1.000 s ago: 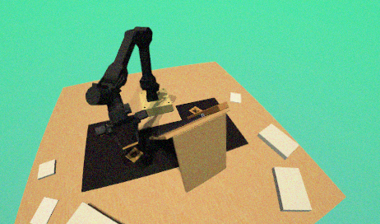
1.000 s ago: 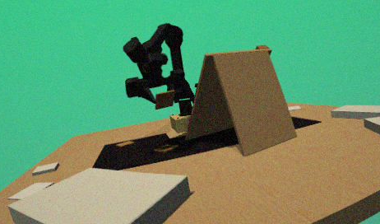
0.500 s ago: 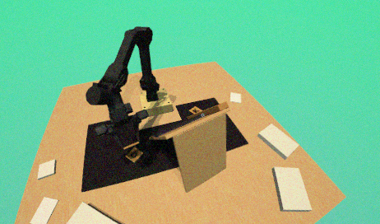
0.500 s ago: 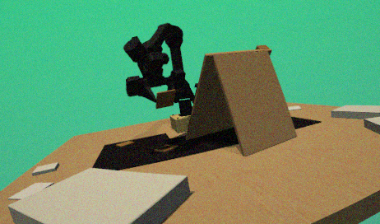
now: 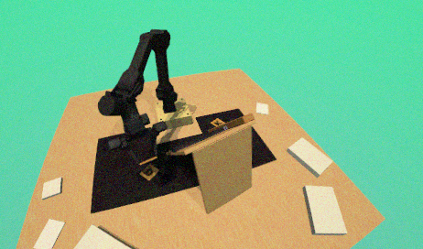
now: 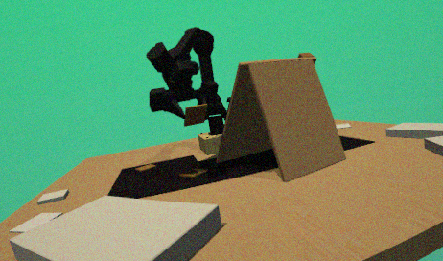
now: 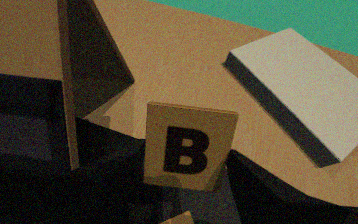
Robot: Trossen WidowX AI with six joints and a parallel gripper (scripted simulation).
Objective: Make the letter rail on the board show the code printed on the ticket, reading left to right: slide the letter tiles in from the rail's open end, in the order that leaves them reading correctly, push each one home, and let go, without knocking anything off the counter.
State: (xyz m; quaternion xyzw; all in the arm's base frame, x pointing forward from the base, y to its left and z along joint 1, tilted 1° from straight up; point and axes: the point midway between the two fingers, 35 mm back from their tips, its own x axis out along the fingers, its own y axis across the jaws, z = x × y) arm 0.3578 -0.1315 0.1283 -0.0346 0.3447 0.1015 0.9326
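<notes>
Right now my gripper tip is 9 cm past the white ticket, 15 cm to the right of it and 7 cm above it. The rest, counted from my gripper tip: black mat 18 cm behind, 13 cm to the left, 16 cm below.
</notes>
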